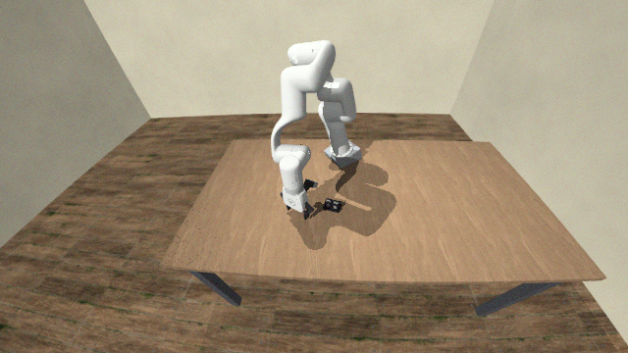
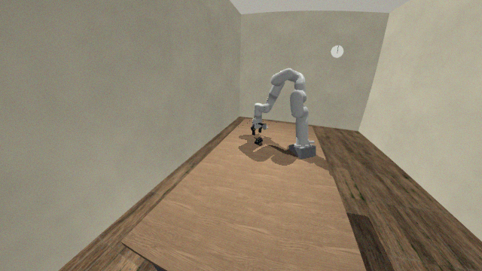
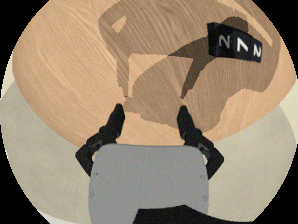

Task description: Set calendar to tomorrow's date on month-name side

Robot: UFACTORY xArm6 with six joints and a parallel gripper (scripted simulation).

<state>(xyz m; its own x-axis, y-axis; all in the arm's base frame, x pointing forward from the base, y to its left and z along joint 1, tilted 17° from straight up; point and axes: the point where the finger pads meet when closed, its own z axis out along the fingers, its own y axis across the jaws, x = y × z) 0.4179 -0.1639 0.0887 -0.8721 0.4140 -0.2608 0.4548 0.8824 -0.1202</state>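
Right now my hand is 16 cm to the right of the calendar cube and 5 cm past it.
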